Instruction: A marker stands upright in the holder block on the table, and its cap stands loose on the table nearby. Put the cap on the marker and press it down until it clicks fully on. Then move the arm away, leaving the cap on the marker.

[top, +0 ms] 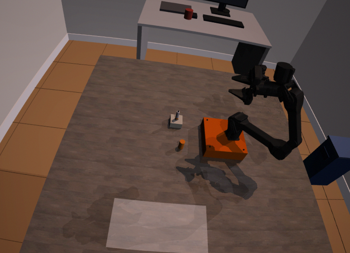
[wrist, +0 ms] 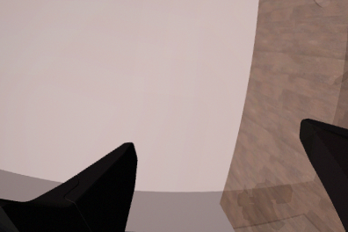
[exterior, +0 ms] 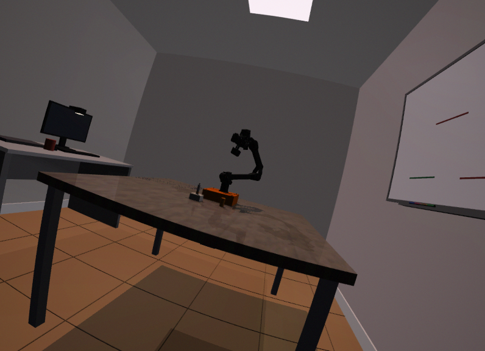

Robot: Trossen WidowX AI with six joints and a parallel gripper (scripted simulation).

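The orange cap lies 38 cm below my gripper tip, 12 cm ahead of it and 2 cm to the left of it. Round my gripper tip: marker (33 cm below, 14 cm to the right, 14 cm ahead); holder block (39 cm below, 14 cm to the right, 14 cm ahead).
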